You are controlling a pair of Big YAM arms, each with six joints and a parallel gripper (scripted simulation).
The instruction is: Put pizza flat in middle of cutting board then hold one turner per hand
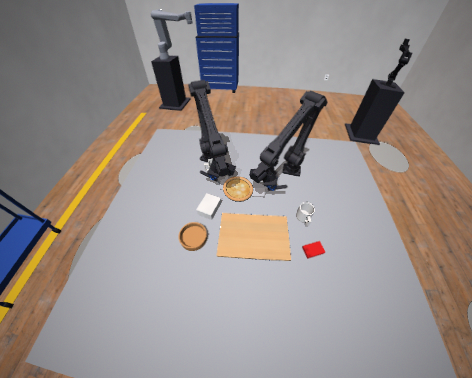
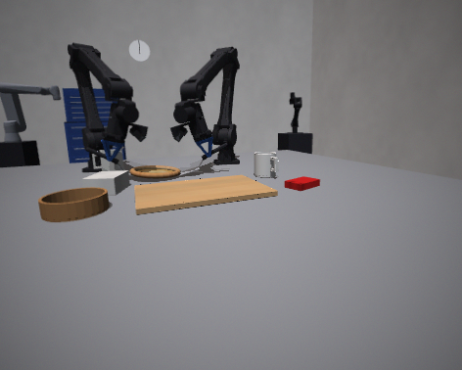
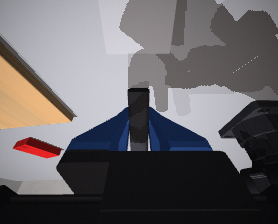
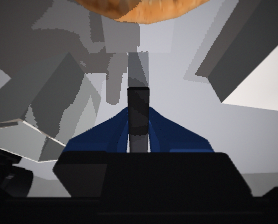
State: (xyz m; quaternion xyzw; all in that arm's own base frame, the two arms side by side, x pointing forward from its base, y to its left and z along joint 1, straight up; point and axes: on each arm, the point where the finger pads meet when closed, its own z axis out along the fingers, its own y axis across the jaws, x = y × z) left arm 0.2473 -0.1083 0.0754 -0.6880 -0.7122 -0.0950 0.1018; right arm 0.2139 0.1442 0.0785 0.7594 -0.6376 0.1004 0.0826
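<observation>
Right now my right hand is 160 mm to the right of the pizza and 60 mm above it. Also, from my right hand: wooden cutting board (280 mm ahead, 300 mm to the left, 70 mm below); wooden bowl (360 mm ahead, 10 mm to the right, 70 mm below).
</observation>
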